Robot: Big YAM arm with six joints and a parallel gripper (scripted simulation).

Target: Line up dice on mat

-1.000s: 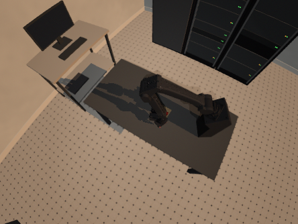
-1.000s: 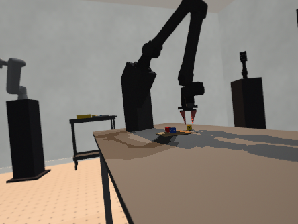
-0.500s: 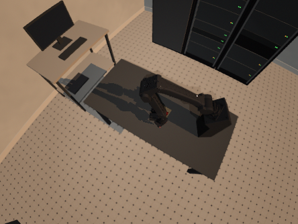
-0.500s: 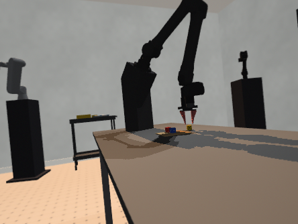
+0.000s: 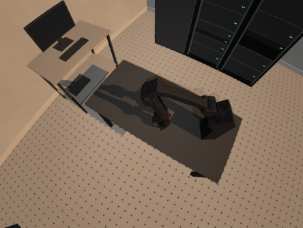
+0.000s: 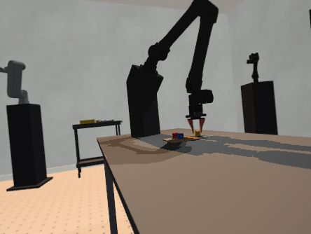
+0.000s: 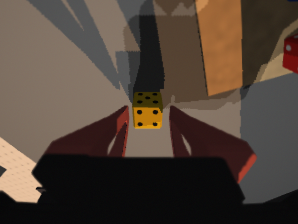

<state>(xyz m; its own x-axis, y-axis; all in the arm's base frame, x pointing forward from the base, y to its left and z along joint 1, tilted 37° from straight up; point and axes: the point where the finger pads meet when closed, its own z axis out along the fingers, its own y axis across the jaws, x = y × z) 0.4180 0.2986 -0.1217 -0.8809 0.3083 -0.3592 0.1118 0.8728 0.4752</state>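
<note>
Right now my hand is 1 cm above the yellow die. Round my hand: tan mat (9 cm ahead, 11 cm to the right, 2 cm below); blue die (9 cm ahead, 11 cm to the right, 1 cm below); red die (4 cm ahead, 12 cm to the right, 1 cm below).
</note>
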